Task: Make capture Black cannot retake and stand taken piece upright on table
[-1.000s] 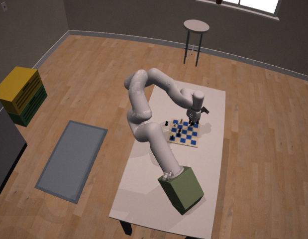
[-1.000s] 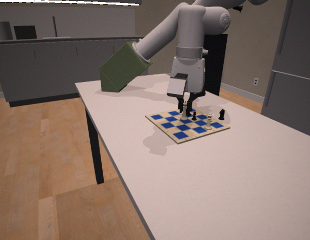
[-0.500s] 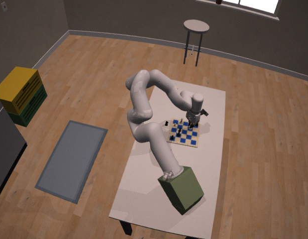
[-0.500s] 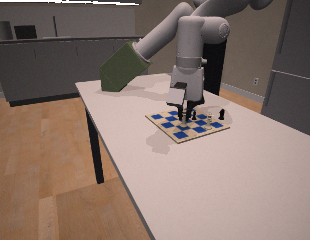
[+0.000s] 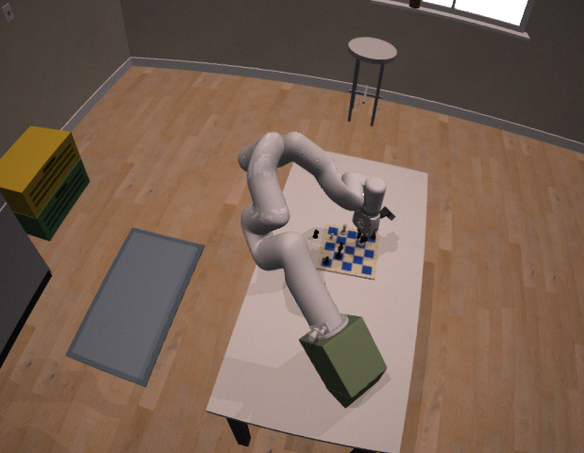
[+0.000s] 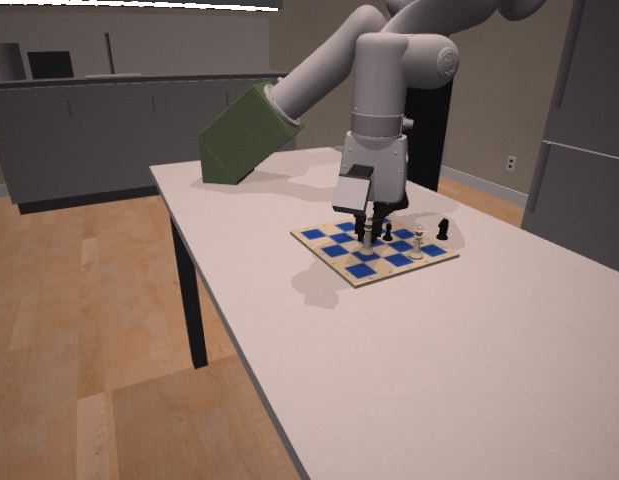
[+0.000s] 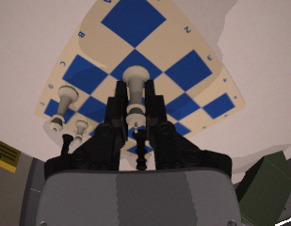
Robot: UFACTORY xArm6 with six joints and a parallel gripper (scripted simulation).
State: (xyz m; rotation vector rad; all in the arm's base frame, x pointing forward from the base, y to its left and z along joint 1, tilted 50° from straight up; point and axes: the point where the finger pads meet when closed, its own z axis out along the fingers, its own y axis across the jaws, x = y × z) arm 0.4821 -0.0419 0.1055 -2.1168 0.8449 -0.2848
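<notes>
Now: the white piece 10 mm below my hand. The rest, counted from my hand: black pawn (60 mm to the left, 50 mm behind, 40 mm below); blue-and-tan chessboard (50 mm below, 50 mm behind, 30 mm to the left); tall black piece (90 mm behind, 60 mm to the left, 20 mm below).
</notes>
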